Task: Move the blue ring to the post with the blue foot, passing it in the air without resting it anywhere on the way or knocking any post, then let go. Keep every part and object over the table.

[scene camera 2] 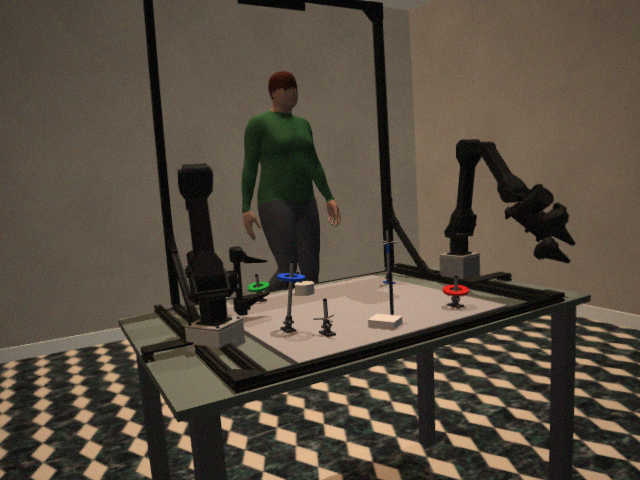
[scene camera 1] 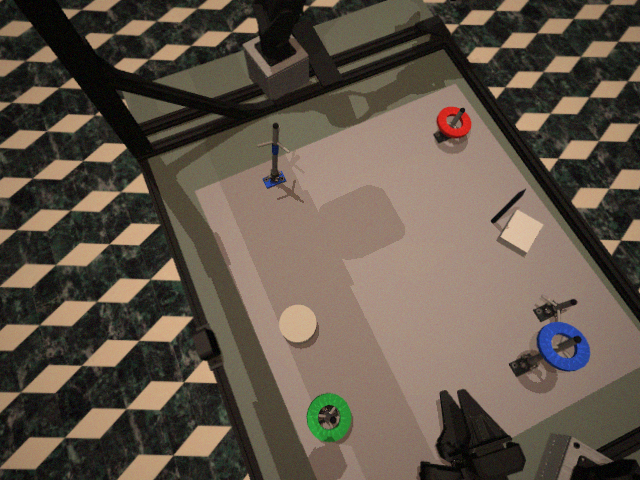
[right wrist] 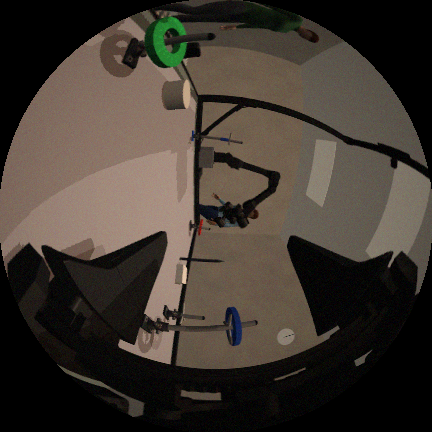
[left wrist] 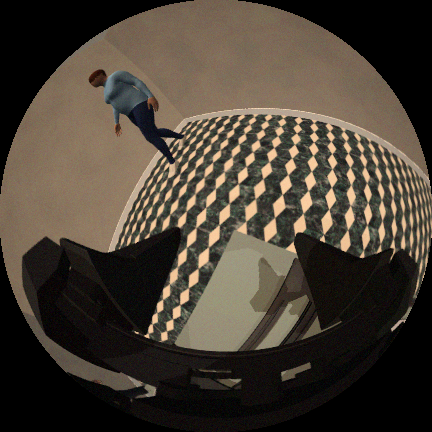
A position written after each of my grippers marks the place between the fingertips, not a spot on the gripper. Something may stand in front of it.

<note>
I see my left gripper [scene camera 2: 571, 253], my right gripper [scene camera 1: 451, 390], a blue ring [scene camera 1: 581, 356], a pale block [scene camera 1: 519, 233] and a cream disc [scene camera 1: 297, 323].
The cream disc shows as well in the right wrist view [right wrist: 176, 93]. My left gripper shows as well in the left wrist view [left wrist: 240, 236]. My right gripper shows as well in scene camera 2 [scene camera 2: 268, 277] and in the right wrist view [right wrist: 230, 240]. The left wrist view misses the blue ring: it is out of frame. The left wrist view misses the pale block: it is out of frame.
</note>
